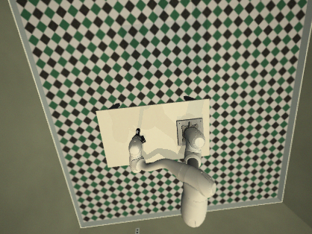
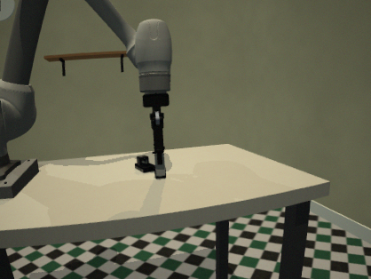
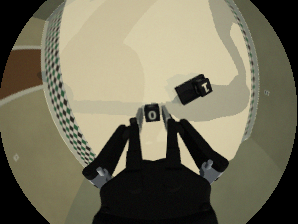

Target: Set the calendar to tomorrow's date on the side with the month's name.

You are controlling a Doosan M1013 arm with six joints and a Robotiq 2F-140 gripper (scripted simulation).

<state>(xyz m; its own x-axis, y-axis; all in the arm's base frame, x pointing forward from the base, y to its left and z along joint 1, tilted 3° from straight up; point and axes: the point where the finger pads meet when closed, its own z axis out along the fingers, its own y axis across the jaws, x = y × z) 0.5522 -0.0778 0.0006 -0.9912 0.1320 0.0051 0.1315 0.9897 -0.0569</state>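
Now: the black calendar cube 30 mm below my hand. The rest, counted from my hand: calendar tray 110 mm to the left, 30 mm below, 30 mm behind.
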